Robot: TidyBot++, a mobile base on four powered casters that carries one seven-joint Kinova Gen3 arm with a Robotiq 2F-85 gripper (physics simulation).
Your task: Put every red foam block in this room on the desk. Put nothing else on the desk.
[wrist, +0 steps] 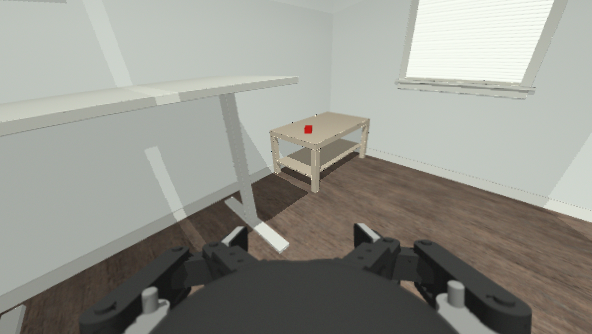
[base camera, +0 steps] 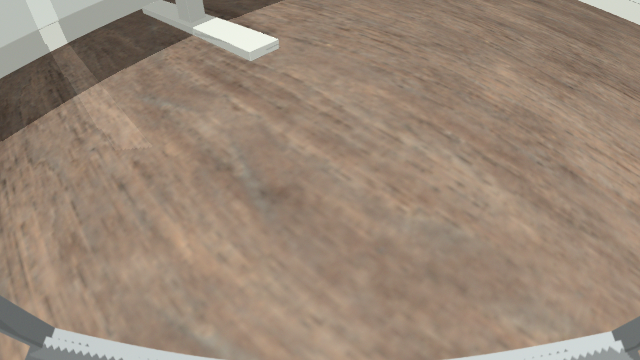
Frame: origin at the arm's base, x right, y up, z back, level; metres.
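Seen in the pictures: gripper, fingertip midpoint: (wrist: 300, 237).
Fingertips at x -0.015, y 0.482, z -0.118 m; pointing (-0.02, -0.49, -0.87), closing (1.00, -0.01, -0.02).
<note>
Offsets run from my fingertips to a thing's top centre. "*": to the spot under its first point. Level surfaces: height alone.
A small red foam block {dx +0.049, dy -0.384, dz -1.522 m} (wrist: 308, 129) sits on top of a low light-wood table {dy -0.429 m} (wrist: 345, 121), near its front end, in the middle of the wrist view. The white desk {dy +0.069 m} (wrist: 210, 88) stands to the left in the wrist view, its top seen nearly edge-on, so what lies on it is hard to see. One desk foot (base camera: 235, 37) (wrist: 271, 236) shows at the top left of the base camera view. My gripper (wrist: 300, 237) is open with nothing between its fingers, and is well short of the block and the low table.
The low table has a lower shelf {dy -0.729 m} (wrist: 327, 151) and stands in the far corner, beyond the desk's leg {* dx -0.361, dy -0.331, dz -0.867 m} (wrist: 239, 155). A window {* dx +1.264, dy +0.227, dz -1.486 m} (wrist: 475, 42) is in the wall at the right. The left wall (wrist: 75, 200) runs behind the desk. Wood floor {dy -0.879 m} (base camera: 350, 175) (wrist: 425, 200) stretches ahead.
</note>
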